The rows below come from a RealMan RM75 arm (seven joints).
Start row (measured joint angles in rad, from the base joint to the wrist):
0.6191, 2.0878, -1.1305, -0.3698, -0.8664, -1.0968, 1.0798
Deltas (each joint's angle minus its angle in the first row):
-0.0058, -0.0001, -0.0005, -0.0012, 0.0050, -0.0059, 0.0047
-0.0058, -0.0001, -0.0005, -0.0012, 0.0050, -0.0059, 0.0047
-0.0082, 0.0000, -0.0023, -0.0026, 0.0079, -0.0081, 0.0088
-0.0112, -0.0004, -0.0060, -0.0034, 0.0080, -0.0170, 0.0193
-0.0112, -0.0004, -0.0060, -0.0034, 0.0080, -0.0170, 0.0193
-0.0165, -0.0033, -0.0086, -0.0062, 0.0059, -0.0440, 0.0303
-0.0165, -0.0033, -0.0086, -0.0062, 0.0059, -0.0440, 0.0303
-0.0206, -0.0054, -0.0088, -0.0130, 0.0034, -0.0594, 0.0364
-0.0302, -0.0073, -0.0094, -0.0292, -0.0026, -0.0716, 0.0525
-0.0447, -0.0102, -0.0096, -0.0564, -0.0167, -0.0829, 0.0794
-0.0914, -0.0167, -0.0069, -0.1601, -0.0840, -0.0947, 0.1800
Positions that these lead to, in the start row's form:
0.6133, 2.0877, -1.1310, -0.3710, -0.8614, -1.1027, 1.0845
0.6133, 2.0877, -1.1310, -0.3710, -0.8614, -1.1027, 1.0845
0.6109, 2.0878, -1.1328, -0.3724, -0.8585, -1.1049, 1.0886
0.6079, 2.0874, -1.1365, -0.3732, -0.8584, -1.1138, 1.0991
0.6079, 2.0874, -1.1365, -0.3732, -0.8584, -1.1138, 1.0991
0.6026, 2.0845, -1.1391, -0.3760, -0.8605, -1.1408, 1.1101
0.6026, 2.0845, -1.1391, -0.3760, -0.8605, -1.1408, 1.1101
0.5985, 2.0824, -1.1393, -0.3828, -0.8630, -1.1562, 1.1162
0.5889, 2.0805, -1.1399, -0.3990, -0.8690, -1.1684, 1.1323
0.5744, 2.0776, -1.1401, -0.4262, -0.8831, -1.1797, 1.1592
0.5277, 2.0711, -1.1374, -0.5299, -0.9504, -1.1915, 1.2598

